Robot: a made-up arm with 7 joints.
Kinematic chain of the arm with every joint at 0, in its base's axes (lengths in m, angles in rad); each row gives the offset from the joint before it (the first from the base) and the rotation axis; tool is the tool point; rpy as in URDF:
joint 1: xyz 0 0 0.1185 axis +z
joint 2: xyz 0 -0.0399 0.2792 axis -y
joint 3: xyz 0 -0.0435 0.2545 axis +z
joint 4: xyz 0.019 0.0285 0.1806 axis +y
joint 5: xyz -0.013 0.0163 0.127 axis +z
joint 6: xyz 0 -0.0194 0.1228 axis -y
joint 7: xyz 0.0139 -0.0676 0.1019 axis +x
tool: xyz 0 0 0 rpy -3.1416 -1.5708 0
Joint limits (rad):
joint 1: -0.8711..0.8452
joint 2: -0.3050..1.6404
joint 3: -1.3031..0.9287
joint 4: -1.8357..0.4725
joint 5: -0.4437..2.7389
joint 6: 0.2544..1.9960
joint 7: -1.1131..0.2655
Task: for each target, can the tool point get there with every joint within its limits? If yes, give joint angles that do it. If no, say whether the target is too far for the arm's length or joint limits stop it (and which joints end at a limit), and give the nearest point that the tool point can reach.
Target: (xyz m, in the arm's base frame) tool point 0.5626 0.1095 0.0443
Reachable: no: joint limits stop it (at a limit: joint 1, joint 2, joint 4, joint 5) | nearest point -0.0373 0.2815 0.2303 | short by 0.651 m
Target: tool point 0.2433 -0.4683 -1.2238
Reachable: no: too far | nearest point -0.1245 -0.3980 0.0272 | short by 1.306 m
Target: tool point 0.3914 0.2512 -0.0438
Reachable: no: joint limits stop it (at a limit: joint 1, joint 2, joint 4, joint 5) | nearest point -0.0518 0.2888 0.1919 | short by 0.503 m
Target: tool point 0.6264 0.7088 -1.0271
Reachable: no: too far | nearest point -0.1456 0.3642 0.0849 | short by 1.397 m
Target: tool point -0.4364 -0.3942 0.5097
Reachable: yes | joints 0.4159 0.7881 0.1847 -1.5092 0.6751 0.4248 -0.3148
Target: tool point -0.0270 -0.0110 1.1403
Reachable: yes | joints -0.1869 -0.0688 -0.2383 -0.6920 2.3860 1.1601 -0.6483
